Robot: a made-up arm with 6 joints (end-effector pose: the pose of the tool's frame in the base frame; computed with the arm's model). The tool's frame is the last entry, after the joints.
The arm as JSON. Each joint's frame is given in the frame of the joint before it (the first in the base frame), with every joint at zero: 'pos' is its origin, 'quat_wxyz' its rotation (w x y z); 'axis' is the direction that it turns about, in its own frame. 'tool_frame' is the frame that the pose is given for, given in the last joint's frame.
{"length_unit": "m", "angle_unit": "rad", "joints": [
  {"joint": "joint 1", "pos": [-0.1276, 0.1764, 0.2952], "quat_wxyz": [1.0, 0.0, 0.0, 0.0], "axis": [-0.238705, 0.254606, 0.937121]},
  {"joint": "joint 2", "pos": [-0.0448, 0.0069, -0.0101], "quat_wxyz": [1.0, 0.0, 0.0, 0.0], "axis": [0.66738, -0.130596, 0.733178]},
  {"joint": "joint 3", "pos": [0.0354, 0.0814, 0.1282], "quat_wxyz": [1.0, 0.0, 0.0, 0.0], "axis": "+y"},
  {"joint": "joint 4", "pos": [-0.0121, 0.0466, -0.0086], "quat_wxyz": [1.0, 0.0, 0.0, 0.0], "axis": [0.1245, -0.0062, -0.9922]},
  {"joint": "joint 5", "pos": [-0.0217, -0.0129, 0.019], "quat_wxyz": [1.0, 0.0, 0.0, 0.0], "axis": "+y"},
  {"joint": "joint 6", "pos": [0.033, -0.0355, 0.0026], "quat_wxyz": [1.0, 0.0, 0.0, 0.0], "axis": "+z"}
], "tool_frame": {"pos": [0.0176, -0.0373, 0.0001], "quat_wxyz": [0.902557, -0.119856, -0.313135, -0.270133]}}
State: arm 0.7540 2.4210 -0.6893 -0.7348 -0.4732 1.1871
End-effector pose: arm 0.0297 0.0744 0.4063 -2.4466 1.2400 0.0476
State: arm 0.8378 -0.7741 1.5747 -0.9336 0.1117 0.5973
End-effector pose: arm -0.1542 0.2847 0.2486 -0.0111 1.1743 0.4134
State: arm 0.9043 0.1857 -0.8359 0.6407 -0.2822 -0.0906
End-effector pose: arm -0.1813 0.1818 0.4053 0.5362 -1.0049 -0.6424
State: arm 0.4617 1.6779 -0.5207 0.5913 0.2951 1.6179
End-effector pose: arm -0.1244 0.1184 0.4315 2.1741 -0.5928 1.0905
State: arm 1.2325 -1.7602 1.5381 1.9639 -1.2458 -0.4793
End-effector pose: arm -0.0840 0.3957 0.1882 1.7983 1.0917 0.1566
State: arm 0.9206 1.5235 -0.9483 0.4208 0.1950 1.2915
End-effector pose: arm -0.0825 0.1531 0.4407 2.1242 -0.4878 0.7393
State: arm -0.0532 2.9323 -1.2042 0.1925 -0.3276 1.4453
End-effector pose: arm -0.0518 0.0462 0.3061 -2.3651 1.3348 0.6800
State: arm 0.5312 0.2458 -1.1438 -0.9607 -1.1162 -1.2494
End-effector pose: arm -0.1621 0.2313 0.4634 1.7754 -1.0992 -0.3695
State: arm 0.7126 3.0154 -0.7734 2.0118 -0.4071 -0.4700
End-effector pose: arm -0.0497 0.0293 0.2495 -0.3282 1.7157 -0.0016
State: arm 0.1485 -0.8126 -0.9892 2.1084 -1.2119 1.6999
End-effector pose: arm -0.1407 0.3615 0.3135 -1.9005 -1.5232 -1.1213
